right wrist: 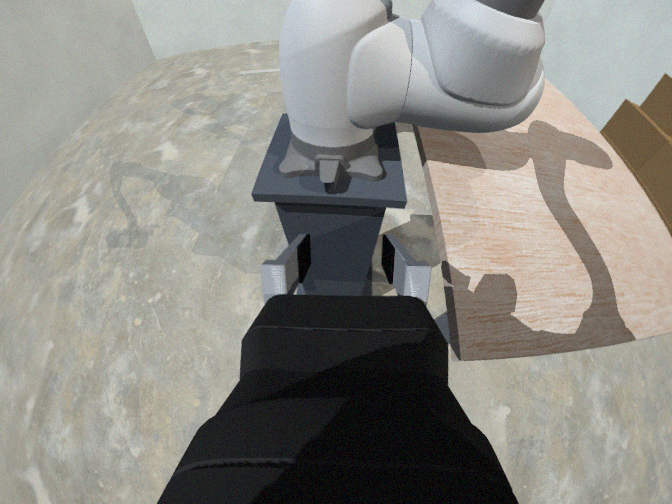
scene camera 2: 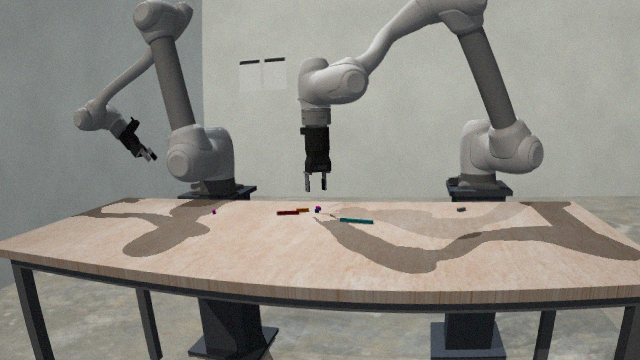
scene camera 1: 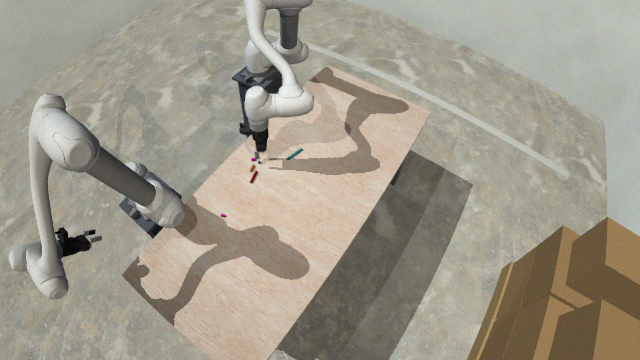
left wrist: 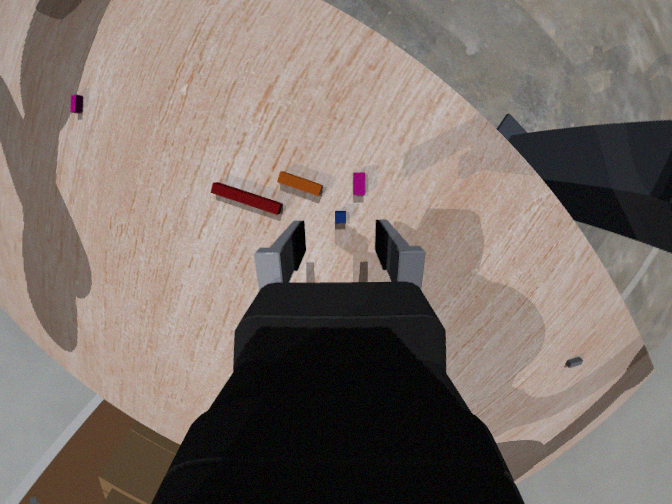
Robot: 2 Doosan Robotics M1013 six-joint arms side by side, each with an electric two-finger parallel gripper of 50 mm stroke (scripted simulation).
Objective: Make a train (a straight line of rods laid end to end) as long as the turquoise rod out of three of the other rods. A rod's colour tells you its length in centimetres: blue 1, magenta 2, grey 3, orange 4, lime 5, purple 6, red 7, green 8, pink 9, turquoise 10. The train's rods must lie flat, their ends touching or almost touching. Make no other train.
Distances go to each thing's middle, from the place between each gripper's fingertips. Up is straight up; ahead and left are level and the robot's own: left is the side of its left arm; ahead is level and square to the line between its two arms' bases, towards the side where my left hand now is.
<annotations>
Now: left hand (scene camera 2: pixel 316 190) 20 mm short of the red rod (left wrist: pixel 220 189), 90 mm to the left of it and 80 mm above it.
The red rod lies 440 mm ahead of my right hand, 700 mm to the left of it and 150 mm below it.
</annotations>
